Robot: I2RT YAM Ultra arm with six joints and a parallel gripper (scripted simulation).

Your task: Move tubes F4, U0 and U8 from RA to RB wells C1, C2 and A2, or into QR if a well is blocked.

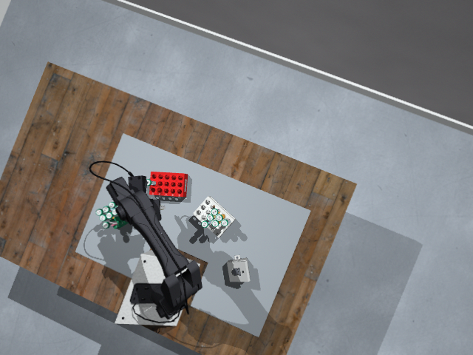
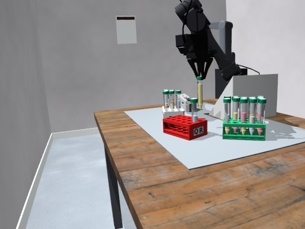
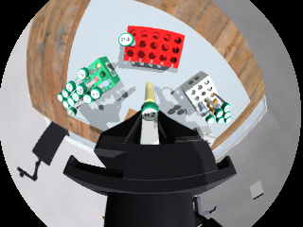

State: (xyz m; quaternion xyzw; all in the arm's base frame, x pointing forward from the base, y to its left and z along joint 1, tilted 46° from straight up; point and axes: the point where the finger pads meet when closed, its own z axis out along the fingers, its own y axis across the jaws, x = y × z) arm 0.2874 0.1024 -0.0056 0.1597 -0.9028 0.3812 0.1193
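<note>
Now: hand 6 cm above the tube with yellow filling and 1 cm short of it. The rest, counted from my hand: red rack QR 16 cm below, 9 cm ahead, 3 cm to the left; tube 12 cm below, 8 cm ahead, 7 cm to the left; white rack RB 17 cm to the right, 16 cm below, 2 cm ahead.
</note>
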